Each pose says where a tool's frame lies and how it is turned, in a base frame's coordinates. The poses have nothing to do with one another.
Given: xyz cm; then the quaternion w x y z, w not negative.
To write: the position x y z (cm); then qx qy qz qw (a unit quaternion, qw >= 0). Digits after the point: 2 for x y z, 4 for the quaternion.
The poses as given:
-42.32 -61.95 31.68 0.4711 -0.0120 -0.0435 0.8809
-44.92 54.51 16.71 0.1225 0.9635 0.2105 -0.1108
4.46 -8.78 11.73 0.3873 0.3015 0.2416 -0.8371
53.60 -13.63 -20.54 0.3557 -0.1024 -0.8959 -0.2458
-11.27 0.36 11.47 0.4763 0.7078 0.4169 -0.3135
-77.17 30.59 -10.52 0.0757 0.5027 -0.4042 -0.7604
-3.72 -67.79 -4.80 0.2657 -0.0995 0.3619 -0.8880
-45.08 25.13 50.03 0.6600 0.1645 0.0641 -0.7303
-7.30 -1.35 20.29 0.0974 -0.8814 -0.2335 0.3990
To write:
-42.32 -61.95 31.68 -0.0120 -0.0435 0.8809 0.4711
-44.92 54.51 16.71 0.9635 0.2105 -0.1108 0.1225
4.46 -8.78 11.73 0.3015 0.2416 -0.8371 0.3873
53.60 -13.63 -20.54 -0.1024 -0.8959 -0.2458 0.3557
-11.27 0.36 11.47 0.7078 0.4169 -0.3135 0.4763
-77.17 30.59 -10.52 0.5027 -0.4042 -0.7604 0.0757
-3.72 -67.79 -4.80 -0.0995 0.3619 -0.8880 0.2657
-45.08 25.13 50.03 0.1645 0.0641 -0.7303 0.6600
-7.30 -1.35 20.29 -0.8814 -0.2335 0.3990 0.0974

